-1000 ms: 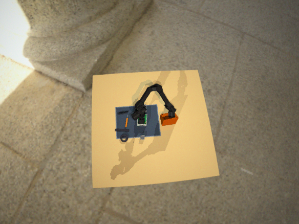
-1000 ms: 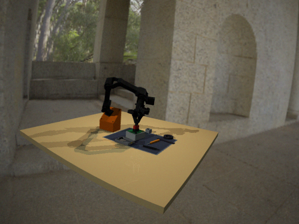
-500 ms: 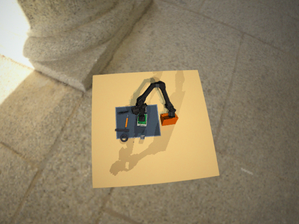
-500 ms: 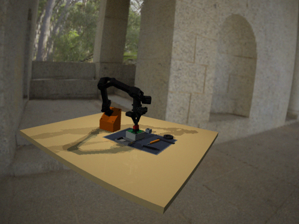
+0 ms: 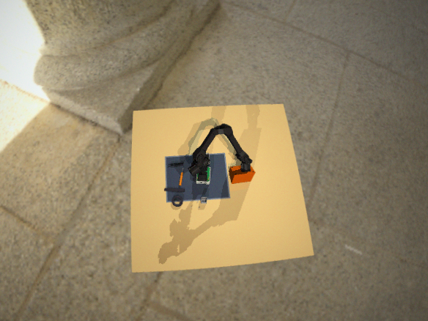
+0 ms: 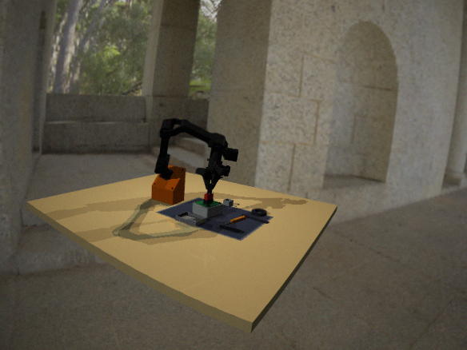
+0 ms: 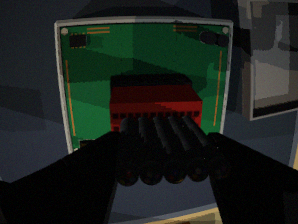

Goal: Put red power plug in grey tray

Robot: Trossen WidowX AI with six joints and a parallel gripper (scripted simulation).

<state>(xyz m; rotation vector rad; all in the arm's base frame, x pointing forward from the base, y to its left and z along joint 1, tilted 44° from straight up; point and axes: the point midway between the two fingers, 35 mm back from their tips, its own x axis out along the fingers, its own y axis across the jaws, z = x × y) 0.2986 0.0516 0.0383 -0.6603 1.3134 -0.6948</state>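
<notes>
Now: the red power plug 30 mm below my gripper tip. From my gripper tip the other things lie so: blue mat 50 mm ahead, 120 mm below; then black bar 210 mm ahead, 110 mm to the left, 120 mm below.
</notes>
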